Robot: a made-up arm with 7 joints. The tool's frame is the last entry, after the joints. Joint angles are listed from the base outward. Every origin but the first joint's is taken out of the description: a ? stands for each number. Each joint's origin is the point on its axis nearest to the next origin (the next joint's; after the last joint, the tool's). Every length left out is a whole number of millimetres.
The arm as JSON. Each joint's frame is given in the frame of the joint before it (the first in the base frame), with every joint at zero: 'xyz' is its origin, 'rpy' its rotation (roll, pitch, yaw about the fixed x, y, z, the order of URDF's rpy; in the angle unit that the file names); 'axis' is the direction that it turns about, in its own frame. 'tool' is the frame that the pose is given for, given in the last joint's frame.
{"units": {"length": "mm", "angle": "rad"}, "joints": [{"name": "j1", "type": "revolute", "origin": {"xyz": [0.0, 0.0, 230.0], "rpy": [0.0, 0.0, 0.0]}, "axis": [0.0, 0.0, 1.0]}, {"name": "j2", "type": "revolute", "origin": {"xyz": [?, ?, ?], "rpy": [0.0, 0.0, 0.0]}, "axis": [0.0, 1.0, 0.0]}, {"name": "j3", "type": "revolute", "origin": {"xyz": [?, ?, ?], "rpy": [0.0, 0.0, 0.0]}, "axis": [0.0, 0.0, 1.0]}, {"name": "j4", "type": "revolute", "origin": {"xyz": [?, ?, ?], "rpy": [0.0, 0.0, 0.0]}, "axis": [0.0, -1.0, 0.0]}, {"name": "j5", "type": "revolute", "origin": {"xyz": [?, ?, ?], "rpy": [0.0, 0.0, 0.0]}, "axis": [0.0, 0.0, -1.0]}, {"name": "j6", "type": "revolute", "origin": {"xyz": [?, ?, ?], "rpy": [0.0, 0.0, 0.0]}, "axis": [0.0, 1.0, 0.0]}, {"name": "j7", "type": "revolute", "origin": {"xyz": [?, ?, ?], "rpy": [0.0, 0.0, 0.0]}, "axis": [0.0, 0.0, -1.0]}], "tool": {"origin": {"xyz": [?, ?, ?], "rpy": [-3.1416, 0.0, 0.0]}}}
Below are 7 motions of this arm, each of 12 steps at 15 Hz.
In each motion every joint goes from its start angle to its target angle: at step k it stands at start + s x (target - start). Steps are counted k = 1, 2, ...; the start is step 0. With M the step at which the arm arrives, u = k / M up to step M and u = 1 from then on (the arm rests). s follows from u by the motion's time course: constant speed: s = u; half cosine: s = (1 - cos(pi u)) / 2; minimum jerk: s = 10 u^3 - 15 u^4 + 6 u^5.
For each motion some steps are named. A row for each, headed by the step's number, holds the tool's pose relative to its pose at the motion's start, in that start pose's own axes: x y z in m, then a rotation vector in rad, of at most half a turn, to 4 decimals.
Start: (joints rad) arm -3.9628 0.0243 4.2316 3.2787 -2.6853 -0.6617 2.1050
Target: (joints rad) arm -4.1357 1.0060 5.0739 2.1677 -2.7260 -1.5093 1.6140
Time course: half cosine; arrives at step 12
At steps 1, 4, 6, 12:
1: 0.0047 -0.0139 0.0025 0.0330 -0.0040 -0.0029
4: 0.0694 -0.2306 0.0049 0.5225 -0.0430 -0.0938
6: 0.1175 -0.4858 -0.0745 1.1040 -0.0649 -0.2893
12: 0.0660 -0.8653 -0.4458 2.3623 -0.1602 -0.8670

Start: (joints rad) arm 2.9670 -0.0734 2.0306 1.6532 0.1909 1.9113 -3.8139
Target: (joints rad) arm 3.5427 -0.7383 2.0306 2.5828 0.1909 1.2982 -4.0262
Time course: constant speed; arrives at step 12
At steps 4, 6, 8, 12:
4: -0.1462 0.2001 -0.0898 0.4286 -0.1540 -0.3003
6: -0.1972 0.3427 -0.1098 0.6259 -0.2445 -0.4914
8: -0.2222 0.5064 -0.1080 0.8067 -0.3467 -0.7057
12: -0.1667 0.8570 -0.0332 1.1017 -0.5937 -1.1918

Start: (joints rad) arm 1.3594 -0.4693 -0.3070 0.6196 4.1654 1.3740 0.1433
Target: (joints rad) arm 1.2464 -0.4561 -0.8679 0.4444 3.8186 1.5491 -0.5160
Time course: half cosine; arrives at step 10
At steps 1, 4, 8, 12:
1: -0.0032 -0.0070 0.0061 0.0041 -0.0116 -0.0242
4: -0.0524 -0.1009 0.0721 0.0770 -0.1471 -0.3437
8: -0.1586 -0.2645 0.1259 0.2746 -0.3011 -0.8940
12: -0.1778 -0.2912 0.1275 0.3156 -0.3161 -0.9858

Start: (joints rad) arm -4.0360 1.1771 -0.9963 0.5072 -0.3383 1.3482 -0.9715
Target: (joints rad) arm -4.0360 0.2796 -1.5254 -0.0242 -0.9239 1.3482 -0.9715
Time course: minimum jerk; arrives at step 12
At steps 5, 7, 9, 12:
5: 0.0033 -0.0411 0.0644 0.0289 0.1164 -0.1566
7: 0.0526 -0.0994 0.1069 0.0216 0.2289 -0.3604
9: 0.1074 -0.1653 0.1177 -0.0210 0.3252 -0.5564
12: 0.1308 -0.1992 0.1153 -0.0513 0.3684 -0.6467

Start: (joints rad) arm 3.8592 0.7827 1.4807 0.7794 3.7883 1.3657 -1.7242
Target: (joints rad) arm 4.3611 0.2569 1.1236 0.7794 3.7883 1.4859 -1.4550
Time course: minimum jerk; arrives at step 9
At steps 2, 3, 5, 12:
2: 0.0021 0.0088 -0.0039 0.0127 -0.0207 -0.0221
3: 0.0039 0.0209 -0.0102 0.0379 -0.0612 -0.0565
5: -0.0084 0.0356 -0.0265 0.1302 -0.2108 -0.1228
12: -0.0518 0.0247 -0.0473 0.2388 -0.4006 -0.1278

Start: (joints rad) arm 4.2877 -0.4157 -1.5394 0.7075 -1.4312 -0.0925 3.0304
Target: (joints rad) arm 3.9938 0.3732 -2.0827 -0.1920 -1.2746 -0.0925 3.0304
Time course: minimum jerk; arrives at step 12
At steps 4, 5, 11, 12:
4: 0.1153 0.1069 0.0143 -0.1451 0.2423 0.0897
5: 0.1853 0.1763 0.0004 -0.2259 0.3979 0.1716
11: 0.3345 0.4869 -0.1810 -0.4311 1.0479 0.7649
12: 0.3343 0.4891 -0.1823 -0.4314 1.0521 0.7707

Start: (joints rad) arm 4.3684 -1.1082 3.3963 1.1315 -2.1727 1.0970 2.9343
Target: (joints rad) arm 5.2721 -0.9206 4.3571 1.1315 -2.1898 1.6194 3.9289
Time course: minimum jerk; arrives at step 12
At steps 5, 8, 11, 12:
5: -0.0993 -0.1843 -0.3216 0.4841 -0.0959 0.2892
8: -0.1988 -0.1032 -0.8116 0.9563 -0.5729 0.6332
11: -0.2003 0.0462 -1.0034 1.0613 -0.9086 0.7548
12: -0.1998 0.0506 -1.0076 1.0627 -0.9177 0.7574

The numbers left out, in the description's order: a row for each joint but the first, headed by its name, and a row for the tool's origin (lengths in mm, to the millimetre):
j2: 0.0 0.0 0.0
j3: 0.0 0.0 355.0
j4: 32.0 0.0 0.0
j5: 118.0 0.0 -522.0
j6: 0.0 0.0 0.0
j7: 119.0 0.0 -151.0
tool: 0.0 0.0 0.0

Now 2 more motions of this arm.
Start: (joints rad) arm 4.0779 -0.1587 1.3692 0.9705 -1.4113 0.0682 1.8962
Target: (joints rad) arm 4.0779 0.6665 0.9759 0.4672 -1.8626 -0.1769 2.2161
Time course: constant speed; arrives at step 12
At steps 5, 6, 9, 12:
5: -0.1338 0.1330 0.0251 0.0400 -0.3538 0.2984
6: -0.1687 0.1481 0.0218 0.0552 -0.4328 0.3585
9: -0.2767 0.1688 -0.0094 0.1161 -0.6839 0.5388
12: -0.3729 0.1568 -0.0733 0.2010 -0.9538 0.7174

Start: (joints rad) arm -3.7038 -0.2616 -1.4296 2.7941 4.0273 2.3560 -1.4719
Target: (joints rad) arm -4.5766 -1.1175 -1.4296 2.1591 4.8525 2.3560 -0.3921
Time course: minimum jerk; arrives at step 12
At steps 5, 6, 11, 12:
5: 0.1608 0.0576 0.2416 0.2580 -0.1377 0.0940
6: 0.1971 0.0512 0.3742 0.4038 -0.1854 0.1500
11: 0.2008 -0.1105 0.7595 0.9718 -0.3043 0.3975
12: 0.2003 -0.1130 0.7625 0.9783 -0.3053 0.4004

